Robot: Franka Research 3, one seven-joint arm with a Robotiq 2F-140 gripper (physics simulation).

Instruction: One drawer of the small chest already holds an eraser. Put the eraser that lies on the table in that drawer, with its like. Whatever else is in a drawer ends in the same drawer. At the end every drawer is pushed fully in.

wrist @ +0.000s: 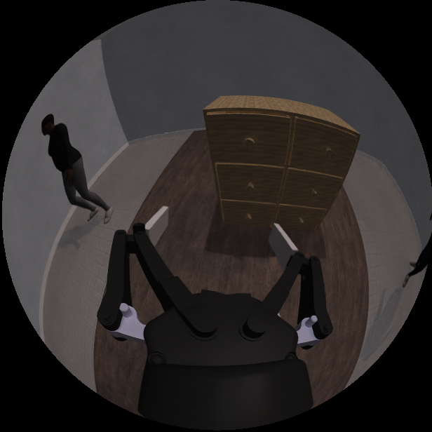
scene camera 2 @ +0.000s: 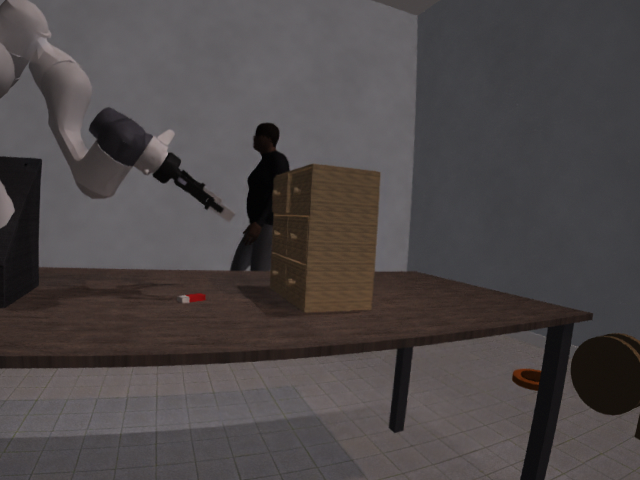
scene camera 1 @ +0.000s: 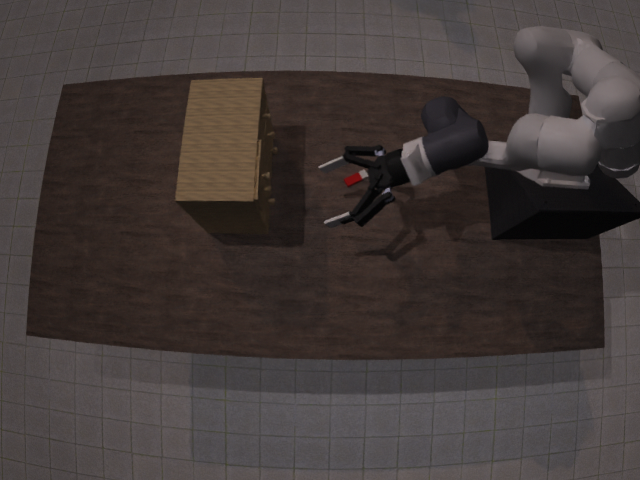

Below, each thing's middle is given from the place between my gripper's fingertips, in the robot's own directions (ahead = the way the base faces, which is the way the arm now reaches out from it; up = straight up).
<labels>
My gripper is now 250 mm short of the small wooden chest (scene camera 1: 216, 177), 70 mm to the left of it and 50 mm above it.
</labels>
